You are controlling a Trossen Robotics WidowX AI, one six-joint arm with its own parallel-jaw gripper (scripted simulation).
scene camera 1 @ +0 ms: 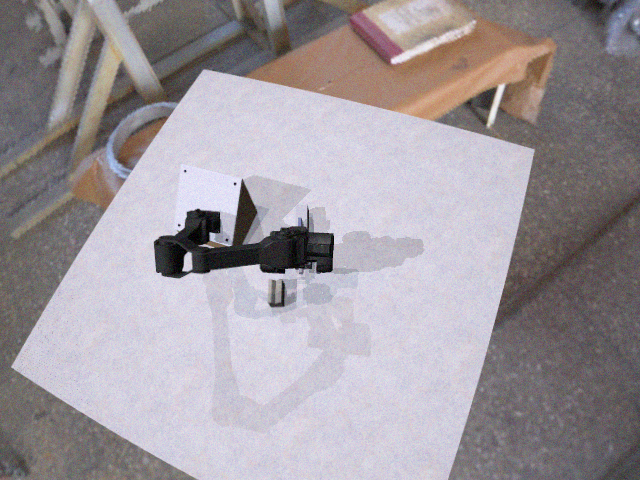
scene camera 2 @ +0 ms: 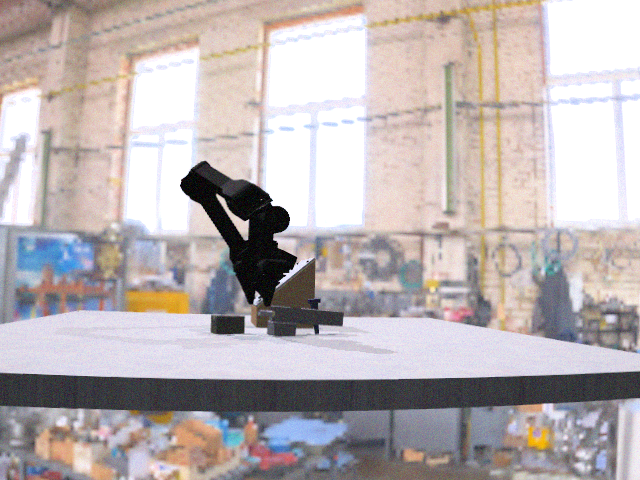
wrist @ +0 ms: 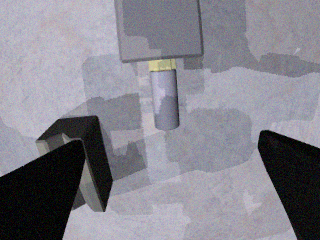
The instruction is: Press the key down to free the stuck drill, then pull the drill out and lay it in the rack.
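Observation:
Gripper state: my gripper (scene camera 2: 258, 305), visible also at (wrist: 173, 145), is open and empty, holding nothing. A rack (wrist: 95, 186) is in the scene too.

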